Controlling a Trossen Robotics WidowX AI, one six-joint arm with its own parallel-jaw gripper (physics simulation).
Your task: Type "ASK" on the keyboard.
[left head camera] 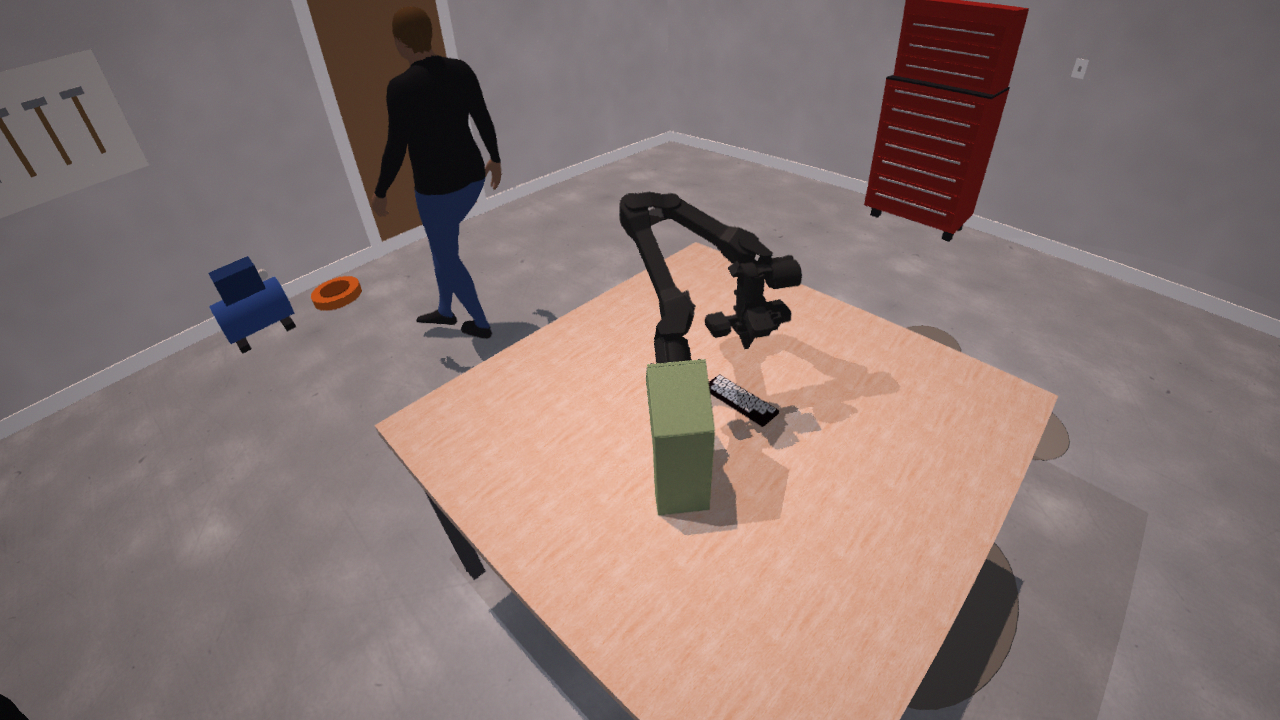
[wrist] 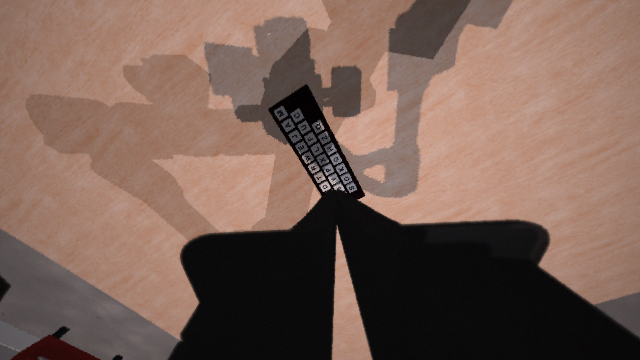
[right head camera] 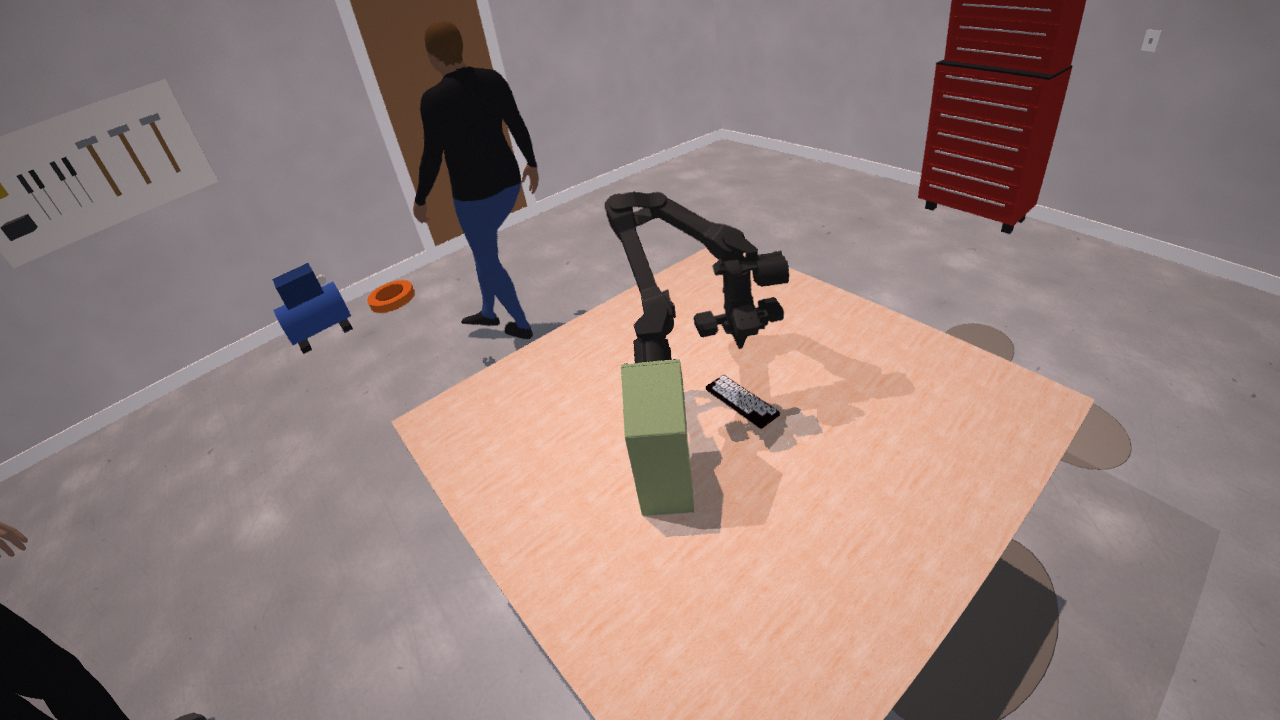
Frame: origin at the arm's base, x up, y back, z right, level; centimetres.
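Where they show: gripper, fingertip midpoint: (left head camera: 746, 348) (wrist: 334, 197) (right head camera: 739, 347); arm's base at its link origin: (left head camera: 674, 369) (right head camera: 652, 369).
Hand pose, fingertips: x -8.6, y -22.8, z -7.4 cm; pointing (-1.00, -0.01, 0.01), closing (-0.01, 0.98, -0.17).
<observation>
Each offset is from my fingertips to the top centre of the thing. Level surfaces: height alone.
The small black keyboard @[dx -17.1, dy -1.2, dz -1.8 cm] (left head camera: 743, 399) (right head camera: 742, 400) (wrist: 321, 160) with light grey keys lies on the table, slanted. In the wrist view its A key @[dx -17.1, dy -4.8, dz +4.0 cm] (wrist: 287, 125) is in the left row near the far end, and its K key @[dx -17.1, dy +1.6, dz -4.4 cm] (wrist: 341, 169) is in the right row near the fingertips. I cannot make out the S key; a key at the near end is partly covered by the fingertips. My gripper (left head camera: 747, 342) (right head camera: 740, 343) (wrist: 334, 197) is shut and empty, pointing down. It hangs above the keyboard, apart from it, its tips overlapping the keyboard's near end in the wrist view.
A tall green box (left head camera: 683, 447) (right head camera: 660, 447) stands on the wooden table @[dx -18.9 cm] (left head camera: 805, 582) (right head camera: 805, 582), close to the keyboard and the arm's base. Shadows of the arm fall around the keyboard. A person (left head camera: 438, 125) (right head camera: 474, 134) is on the floor beyond the table.
</observation>
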